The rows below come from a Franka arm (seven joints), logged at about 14 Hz.
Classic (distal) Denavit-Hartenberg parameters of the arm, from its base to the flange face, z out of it. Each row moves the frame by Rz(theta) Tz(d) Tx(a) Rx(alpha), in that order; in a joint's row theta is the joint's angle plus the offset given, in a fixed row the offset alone. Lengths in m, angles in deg.
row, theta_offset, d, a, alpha
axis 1, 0, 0.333, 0, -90
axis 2, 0, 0, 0, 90
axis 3, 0, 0.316, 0.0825, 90
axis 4, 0, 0, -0.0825, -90
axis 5, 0, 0.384, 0, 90
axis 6, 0, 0, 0.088, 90
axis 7, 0, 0.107, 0, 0
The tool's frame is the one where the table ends.
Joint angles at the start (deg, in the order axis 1, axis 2, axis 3, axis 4, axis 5, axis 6, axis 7):
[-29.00 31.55 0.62 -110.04 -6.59 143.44 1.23]
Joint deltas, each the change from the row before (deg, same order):
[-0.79 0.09 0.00 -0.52 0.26 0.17 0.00]
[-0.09 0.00 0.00 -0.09 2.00 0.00 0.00]
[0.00 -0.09 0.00 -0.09 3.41 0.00 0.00]
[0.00 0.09 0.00 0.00 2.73 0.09 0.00]
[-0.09 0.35 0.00 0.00 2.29 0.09 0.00]
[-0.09 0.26 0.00 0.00 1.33 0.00 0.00]
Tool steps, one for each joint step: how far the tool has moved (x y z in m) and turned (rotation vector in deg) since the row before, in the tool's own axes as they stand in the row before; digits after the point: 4 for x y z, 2 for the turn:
[-0.0039 0.0081 0.0047 0.18 -0.49 0.96]
[-0.0006 0.0012 0.0007 1.19 -0.12 1.69]
[-0.0003 0.0004 -0.0004 2.02 -0.04 2.74]
[-0.0001 0.0004 0.0008 1.62 -0.03 2.20]
[-0.0007 0.0014 0.0036 1.34 -0.29 1.95]
[-0.0006 0.0013 0.0028 0.76 -0.27 1.18]

